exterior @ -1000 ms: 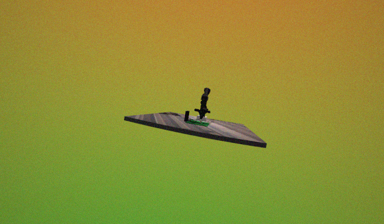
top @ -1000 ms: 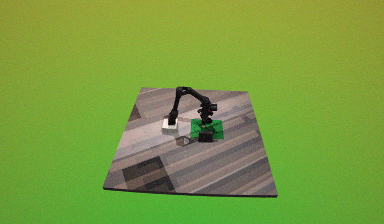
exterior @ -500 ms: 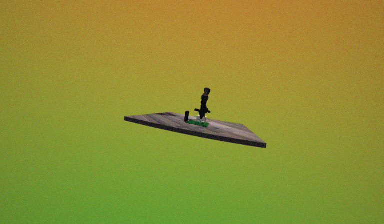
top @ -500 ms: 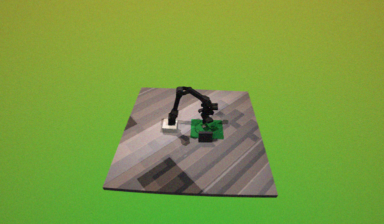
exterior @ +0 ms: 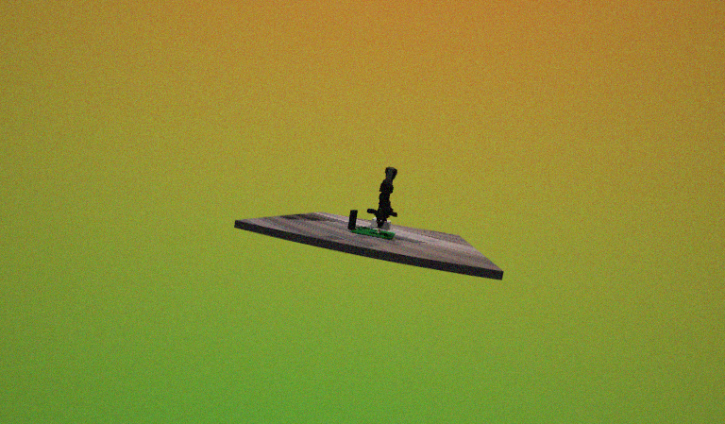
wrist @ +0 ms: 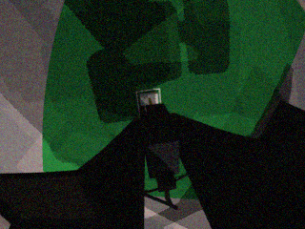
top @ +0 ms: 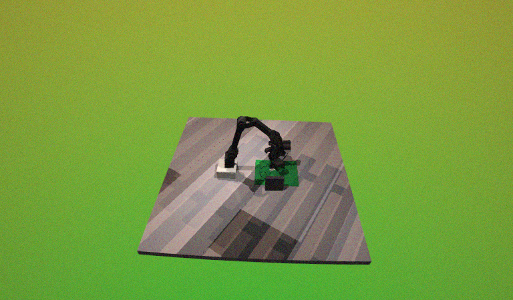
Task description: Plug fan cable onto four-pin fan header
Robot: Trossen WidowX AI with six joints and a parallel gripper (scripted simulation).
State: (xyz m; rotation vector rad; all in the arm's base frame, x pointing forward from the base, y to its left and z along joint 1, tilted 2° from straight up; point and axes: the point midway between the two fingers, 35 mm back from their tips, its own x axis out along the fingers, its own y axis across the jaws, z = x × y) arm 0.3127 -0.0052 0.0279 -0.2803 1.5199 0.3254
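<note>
My gripper tip is 5 cm above the four-pin header and 1 cm past it. Round my gripper tip: black fan 17 cm to the right, 1 cm behind, 1 cm above; then fan plug 1 cm behind, 1 cm above; then green board 6 cm below, 3 cm to the right, 2 cm ahead.
</note>
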